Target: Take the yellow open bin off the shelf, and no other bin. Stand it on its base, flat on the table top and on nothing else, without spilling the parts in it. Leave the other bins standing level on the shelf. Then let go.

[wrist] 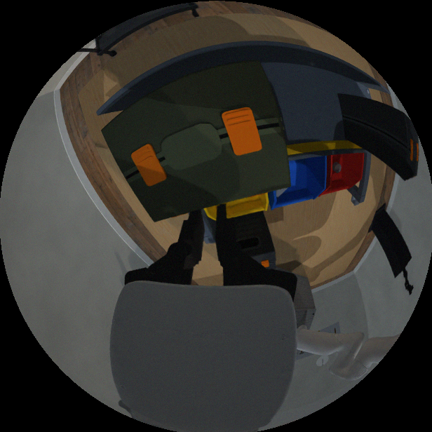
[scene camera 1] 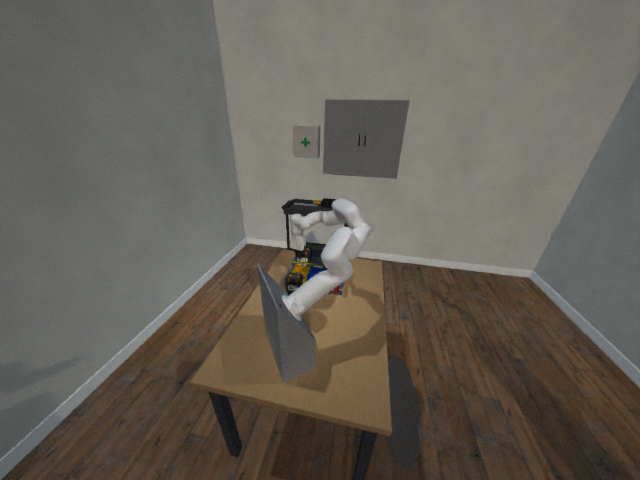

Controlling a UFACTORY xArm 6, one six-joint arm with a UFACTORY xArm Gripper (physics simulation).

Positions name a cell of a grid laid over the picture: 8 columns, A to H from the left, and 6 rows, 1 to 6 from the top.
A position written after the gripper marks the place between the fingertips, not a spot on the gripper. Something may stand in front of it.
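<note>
A yellow open bin (wrist: E3), a blue bin (wrist: F3), a red bin (wrist: G3) and a dark green case (wrist: D2) are in view, together with the gripper (wrist: D4).
</note>
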